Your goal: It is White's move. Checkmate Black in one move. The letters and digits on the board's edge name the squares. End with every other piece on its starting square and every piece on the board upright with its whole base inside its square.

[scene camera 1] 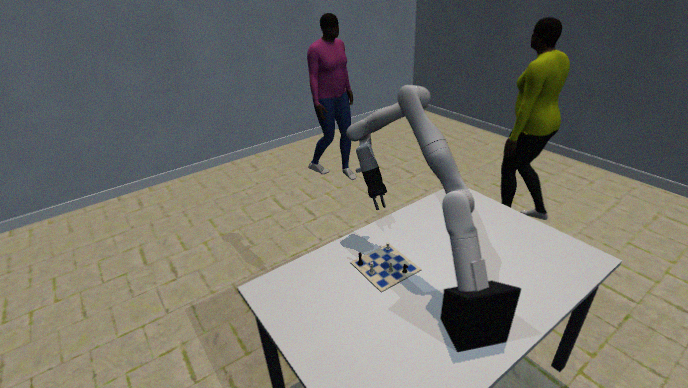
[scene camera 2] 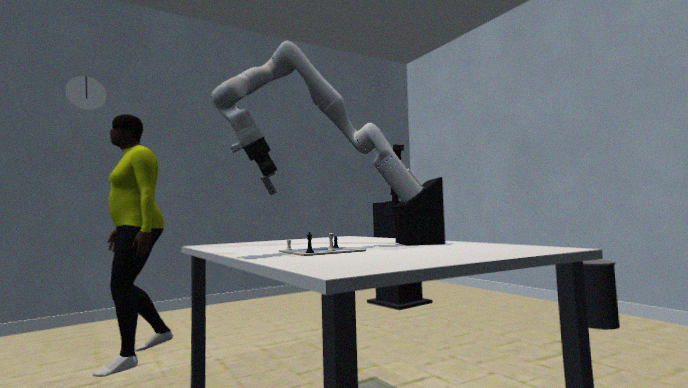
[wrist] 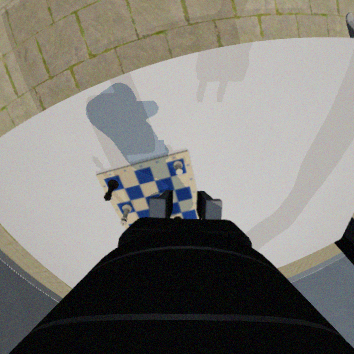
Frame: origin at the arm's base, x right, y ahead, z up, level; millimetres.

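Seen in the pictures: gripper, between the fingertips: (scene camera 1: pixel 381 208) (scene camera 2: pixel 273 193) (wrist: pixel 184 199); arm's base, origin of its link: (scene camera 1: pixel 472 288) (scene camera 2: pixel 412 196).
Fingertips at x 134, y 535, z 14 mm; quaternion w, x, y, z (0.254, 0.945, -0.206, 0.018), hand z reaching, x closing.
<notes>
Offsets run from my fingertips to a thing's top centre. Level surfaces: height alone.
The small blue-and-cream chessboard {dx -101, dy -119, dz -194 mm} (scene camera 1: pixel 395 281) (scene camera 2: pixel 352 250) (wrist: pixel 127 176) lies on the table. A tall black piece, like a king, {dx -167, dy -32, dz -130 mm} (scene camera 1: pixel 360 259) (scene camera 2: pixel 309 243) (wrist: pixel 111 189) stands at one corner. A short white piece, rook-like, {dx -9, dy -50, dz -161 mm} (scene camera 1: pixel 388 247) (scene camera 2: pixel 288 244) (wrist: pixel 178 167) stands upright on a blue corner square. Another white piece {dx -175, dy -108, dz -130 mm} (scene camera 1: pixel 371 268) (wrist: pixel 126 213) stands near the black king; a further white piece {dx -109, dy -155, dz -150 mm} (scene camera 1: pixel 390 267) stands mid-board, near a short black piece {dx -71, dy -203, dz -154 mm} (scene camera 1: pixel 405 268) (scene camera 2: pixel 335 242). My gripper (scene camera 1: pixel 380 205) (scene camera 2: pixel 271 192) (wrist: pixel 184 199) is open, empty and high above the board, hiding part of it in the wrist view. Edge letters are unreadable.
The arm's black base (scene camera 1: pixel 480 317) (scene camera 2: pixel 420 215) stands on the white table {dz -200 mm} (scene camera 1: pixel 320 300) (scene camera 2: pixel 475 255). A person in pink (scene camera 1: pixel 329 70) and one in yellow-green (scene camera 1: pixel 542 95) (scene camera 2: pixel 135 190) stand on the floor beyond the table. The arm's shadow falls beside and across the board.
</notes>
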